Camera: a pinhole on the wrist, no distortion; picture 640 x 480 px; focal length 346.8 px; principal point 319.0 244.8 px. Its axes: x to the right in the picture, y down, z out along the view. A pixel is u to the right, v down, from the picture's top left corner.
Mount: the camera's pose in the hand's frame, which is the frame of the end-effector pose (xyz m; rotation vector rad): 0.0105 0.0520 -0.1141 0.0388 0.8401 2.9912
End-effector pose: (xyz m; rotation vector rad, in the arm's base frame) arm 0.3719 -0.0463 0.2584 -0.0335 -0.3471 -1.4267
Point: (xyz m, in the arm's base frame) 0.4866 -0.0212 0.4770
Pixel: 292.2 320.8
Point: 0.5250 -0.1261 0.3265
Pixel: 119.8 204.3
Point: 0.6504 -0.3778 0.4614
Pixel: outside the picture
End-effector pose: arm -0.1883 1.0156 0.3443 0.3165 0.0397 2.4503
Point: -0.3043 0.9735 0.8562
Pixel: 227.1 374.1
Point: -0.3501 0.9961 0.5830
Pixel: 161.2 334.7
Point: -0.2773 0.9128 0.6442
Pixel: 277.3 335.2
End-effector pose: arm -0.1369 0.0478 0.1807 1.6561 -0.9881 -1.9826
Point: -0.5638 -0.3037 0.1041
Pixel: 51.2 274.9
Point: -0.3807 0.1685 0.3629
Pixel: 487.3 426.3
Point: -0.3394 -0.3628 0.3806
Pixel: 180.6 33.4
